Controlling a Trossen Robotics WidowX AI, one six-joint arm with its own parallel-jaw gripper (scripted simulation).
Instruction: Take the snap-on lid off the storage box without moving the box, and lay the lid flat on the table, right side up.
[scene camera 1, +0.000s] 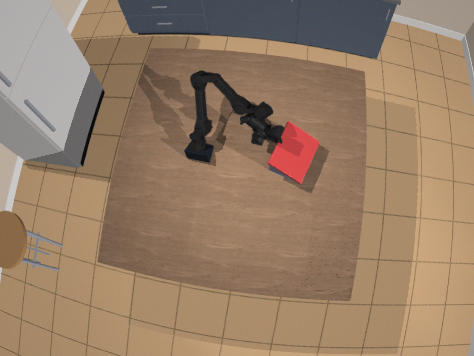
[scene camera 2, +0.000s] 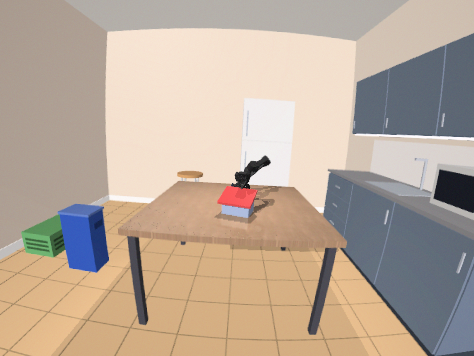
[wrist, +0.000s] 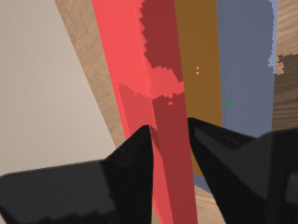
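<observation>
I can see a storage box (wrist: 228, 61). A red lid (scene camera 1: 293, 157) is visible to me too, and the wrist view gives me that lid (wrist: 142, 52) as well. My gripper (wrist: 167, 128) is in sight.
</observation>
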